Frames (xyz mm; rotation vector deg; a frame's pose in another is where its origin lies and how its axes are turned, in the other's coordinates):
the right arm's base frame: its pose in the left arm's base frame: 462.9 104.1 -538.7 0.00 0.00 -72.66
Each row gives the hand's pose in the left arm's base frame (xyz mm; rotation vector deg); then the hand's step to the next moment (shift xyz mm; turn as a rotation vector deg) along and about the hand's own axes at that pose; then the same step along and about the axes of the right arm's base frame.
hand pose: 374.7 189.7 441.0 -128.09 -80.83 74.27
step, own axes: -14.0 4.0 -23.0 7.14 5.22 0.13
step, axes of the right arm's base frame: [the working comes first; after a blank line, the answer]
step, axes of the left arm's base frame: 17.7 -7.2 19.4 4.36 2.98 -7.09

12.2 14.7 19.4 -1.55 5.05 -7.09
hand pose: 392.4 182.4 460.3 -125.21 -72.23 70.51
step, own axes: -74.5 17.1 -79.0 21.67 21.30 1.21
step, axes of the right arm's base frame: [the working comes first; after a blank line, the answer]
step, axes of the left arm's base frame: 55.8 -60.8 72.6 15.51 5.93 -25.48

74.6 35.2 72.6 -1.04 16.57 -25.48
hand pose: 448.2 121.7 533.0 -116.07 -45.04 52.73
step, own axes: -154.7 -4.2 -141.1 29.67 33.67 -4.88
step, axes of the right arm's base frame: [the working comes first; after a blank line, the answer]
step, axes of the left arm's base frame: 27.9 -170.0 119.2 27.47 3.28 -35.67

170.5 -24.1 119.2 5.05 27.20 -35.67
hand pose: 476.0 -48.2 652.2 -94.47 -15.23 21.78
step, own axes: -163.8 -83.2 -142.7 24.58 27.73 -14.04
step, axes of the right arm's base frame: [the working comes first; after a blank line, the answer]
step, axes of the left arm's base frame: -89.3 -184.8 109.5 26.74 -6.40 -28.54

149.8 -140.3 109.5 14.08 23.62 -28.54
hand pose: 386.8 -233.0 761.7 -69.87 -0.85 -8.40
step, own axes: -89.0 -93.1 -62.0 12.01 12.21 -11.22
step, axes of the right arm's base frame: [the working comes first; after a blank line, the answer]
step, axes of the left arm's base frame: -103.5 -80.0 57.5 12.61 -7.66 -14.20

45.5 -122.7 57.5 11.07 9.75 -14.20
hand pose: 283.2 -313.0 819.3 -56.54 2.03 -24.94
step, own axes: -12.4 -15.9 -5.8 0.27 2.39 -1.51
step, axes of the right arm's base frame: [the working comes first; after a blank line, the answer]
step, axes of the left arm's base frame: -18.0 -7.5 7.6 0.72 -0.18 -2.74

1.8 -19.5 7.6 0.38 0.64 -2.74
